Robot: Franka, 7 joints.
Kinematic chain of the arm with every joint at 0, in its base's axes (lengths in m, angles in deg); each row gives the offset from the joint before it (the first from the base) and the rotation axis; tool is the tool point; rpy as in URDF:
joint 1: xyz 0 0 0.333 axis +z
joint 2: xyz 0 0 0 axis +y
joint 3: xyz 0 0 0.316 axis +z
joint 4: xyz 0.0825 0 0 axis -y
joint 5: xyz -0.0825 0 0.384 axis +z
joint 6: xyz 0 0 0 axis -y
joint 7: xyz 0.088 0 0 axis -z
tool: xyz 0 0 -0.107 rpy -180 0 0
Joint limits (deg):
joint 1: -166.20..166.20
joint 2: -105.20..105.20
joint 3: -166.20..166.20
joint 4: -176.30..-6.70
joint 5: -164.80..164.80
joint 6: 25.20..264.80
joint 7: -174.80..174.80
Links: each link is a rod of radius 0.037 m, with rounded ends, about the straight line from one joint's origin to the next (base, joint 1, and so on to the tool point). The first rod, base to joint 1, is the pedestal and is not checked.
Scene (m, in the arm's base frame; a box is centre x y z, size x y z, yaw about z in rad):
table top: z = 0
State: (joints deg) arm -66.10 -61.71 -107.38 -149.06 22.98 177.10 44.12
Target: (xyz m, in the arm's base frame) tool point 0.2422 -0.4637 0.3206
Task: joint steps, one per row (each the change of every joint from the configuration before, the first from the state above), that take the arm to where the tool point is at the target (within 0.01 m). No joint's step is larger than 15 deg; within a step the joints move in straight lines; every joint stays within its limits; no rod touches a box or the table.
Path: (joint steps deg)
1: 13.92 -0.57 2.42 1.42 -0.52 -1.27 0.00
2: 13.92 -0.57 2.41 1.41 -0.51 -1.28 0.00
3: 13.93 -0.57 2.42 1.42 -0.52 -1.27 0.00
4: 13.92 -0.57 2.42 1.41 -0.52 -1.27 0.00
5: 13.92 -0.57 2.42 1.42 -0.51 -1.28 0.00
6: 13.92 -0.57 2.41 1.41 -0.52 -1.27 0.00
7: 13.92 -0.57 2.42 1.42 -0.52 -1.28 0.00

